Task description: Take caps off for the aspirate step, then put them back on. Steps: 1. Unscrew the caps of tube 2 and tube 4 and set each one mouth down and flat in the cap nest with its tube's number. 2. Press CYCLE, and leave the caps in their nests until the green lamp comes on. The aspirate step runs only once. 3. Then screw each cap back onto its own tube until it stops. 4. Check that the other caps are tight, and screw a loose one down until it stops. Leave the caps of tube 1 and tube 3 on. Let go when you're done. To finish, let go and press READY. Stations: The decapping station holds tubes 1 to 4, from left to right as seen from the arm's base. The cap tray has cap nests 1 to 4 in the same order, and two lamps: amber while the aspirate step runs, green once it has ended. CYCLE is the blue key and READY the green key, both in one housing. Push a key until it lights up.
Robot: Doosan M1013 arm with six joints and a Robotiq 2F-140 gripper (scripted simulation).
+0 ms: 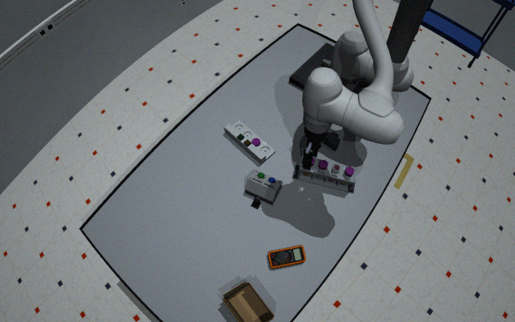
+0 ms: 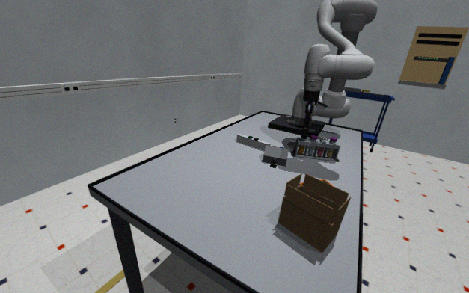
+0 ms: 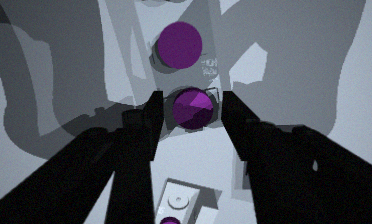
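My gripper is now 50 mm to the right of the purple cap, 30 mm above it and 20 mm past it. The rest, counted from my hand: green key (140 mm ahead, 120 mm to the right, 80 mm below); blue key (130 mm ahead, 80 mm below, 70 mm to the right); key housing (150 mm ahead, 90 mm to the right, 90 mm below).
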